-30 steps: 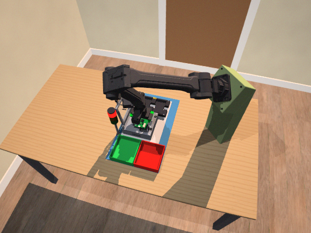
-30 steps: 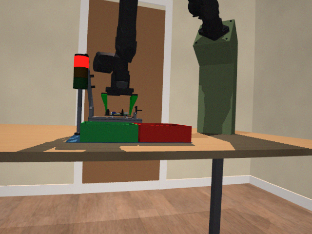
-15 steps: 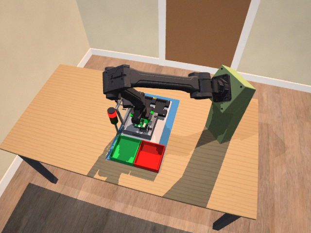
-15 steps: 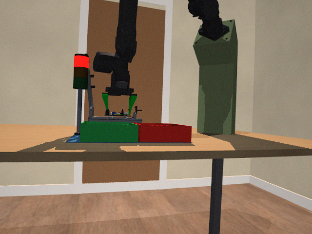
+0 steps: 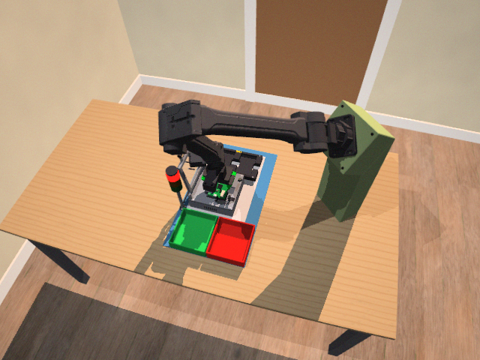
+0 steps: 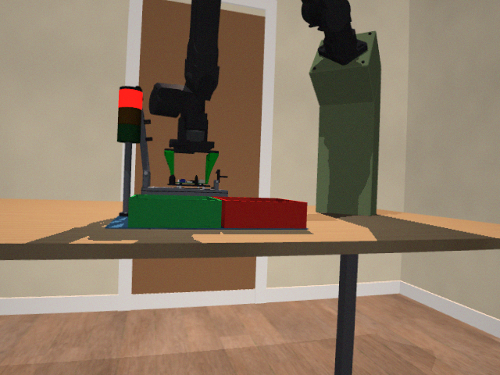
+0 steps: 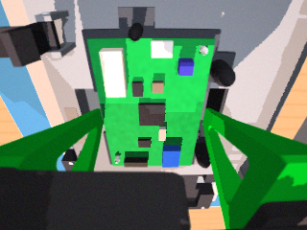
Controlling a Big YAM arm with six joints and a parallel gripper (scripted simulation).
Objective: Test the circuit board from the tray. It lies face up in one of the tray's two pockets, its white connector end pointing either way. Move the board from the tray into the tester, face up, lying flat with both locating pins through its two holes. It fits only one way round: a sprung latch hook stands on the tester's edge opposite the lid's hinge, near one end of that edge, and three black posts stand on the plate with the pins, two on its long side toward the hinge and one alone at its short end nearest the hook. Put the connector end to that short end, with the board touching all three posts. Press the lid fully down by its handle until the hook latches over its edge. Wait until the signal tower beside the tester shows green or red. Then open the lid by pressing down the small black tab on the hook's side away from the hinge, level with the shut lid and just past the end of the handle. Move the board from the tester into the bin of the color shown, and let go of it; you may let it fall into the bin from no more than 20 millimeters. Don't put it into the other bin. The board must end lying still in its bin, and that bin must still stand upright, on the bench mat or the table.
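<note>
My gripper is now right at the green circuit board. The rest, counted from my hand: latch hook (7 cm behind, 5 cm to the left, 1 cm above); then tester plate (1 cm to the left, 1 cm below); then tester lid (11 cm ahead, 11 cm above, 2 cm to the left).
</note>
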